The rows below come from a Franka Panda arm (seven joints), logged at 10 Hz.
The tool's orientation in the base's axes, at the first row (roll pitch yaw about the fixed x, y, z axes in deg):
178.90 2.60 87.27
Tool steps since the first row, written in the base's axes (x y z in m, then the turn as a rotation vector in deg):
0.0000 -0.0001 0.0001 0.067 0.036 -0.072
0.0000 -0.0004 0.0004 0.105 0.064 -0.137
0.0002 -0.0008 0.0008 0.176 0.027 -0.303
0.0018 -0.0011 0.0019 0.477 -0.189 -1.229
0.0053 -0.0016 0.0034 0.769 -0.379 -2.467
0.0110 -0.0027 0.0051 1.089 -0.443 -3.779
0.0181 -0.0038 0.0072 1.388 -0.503 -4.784
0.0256 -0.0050 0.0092 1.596 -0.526 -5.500
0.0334 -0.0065 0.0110 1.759 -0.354 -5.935
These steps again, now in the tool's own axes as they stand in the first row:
-0.0001 0.0000 -0.0001 0.042 0.064 0.071
-0.0004 0.0000 -0.0004 0.075 0.099 0.136
-0.0008 0.0003 -0.0008 0.049 0.169 0.304
-0.0011 0.0019 -0.0018 -0.110 0.462 1.244
-0.0015 0.0054 -0.0032 -0.230 0.738 2.495
-0.0024 0.0112 -0.0048 -0.219 1.036 3.813
-0.0033 0.0184 -0.0067 -0.219 1.318 4.825
-0.0042 0.0260 -0.0085 -0.199 1.513 5.545
-0.0054 0.0339 -0.0101 0.000 1.659 5.974

